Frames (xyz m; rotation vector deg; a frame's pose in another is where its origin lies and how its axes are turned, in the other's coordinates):
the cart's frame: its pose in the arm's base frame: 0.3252 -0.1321 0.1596 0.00 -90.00 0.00
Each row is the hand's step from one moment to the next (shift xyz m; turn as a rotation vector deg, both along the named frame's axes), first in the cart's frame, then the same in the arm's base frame.
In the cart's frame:
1: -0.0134 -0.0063 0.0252 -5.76 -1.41 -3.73
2: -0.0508 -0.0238 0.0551 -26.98 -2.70 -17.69
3: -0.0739 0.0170 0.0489 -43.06 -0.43 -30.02
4: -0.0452 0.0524 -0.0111 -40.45 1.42 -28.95
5: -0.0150 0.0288 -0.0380 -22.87 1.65 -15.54
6: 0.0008 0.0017 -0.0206 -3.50 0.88 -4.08
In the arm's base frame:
1: -0.0252 -0.0063 -0.0134 3.73 -1.41 -5.76
2: -0.0551 -0.0238 -0.0508 17.69 -2.70 -26.98
3: -0.0489 0.0170 -0.0739 30.02 -0.43 -43.06
4: 0.0111 0.0524 -0.0452 28.95 1.42 -40.45
5: 0.0380 0.0288 -0.0150 15.54 1.65 -22.87
6: 0.0206 0.0017 0.0008 4.08 0.88 -3.50

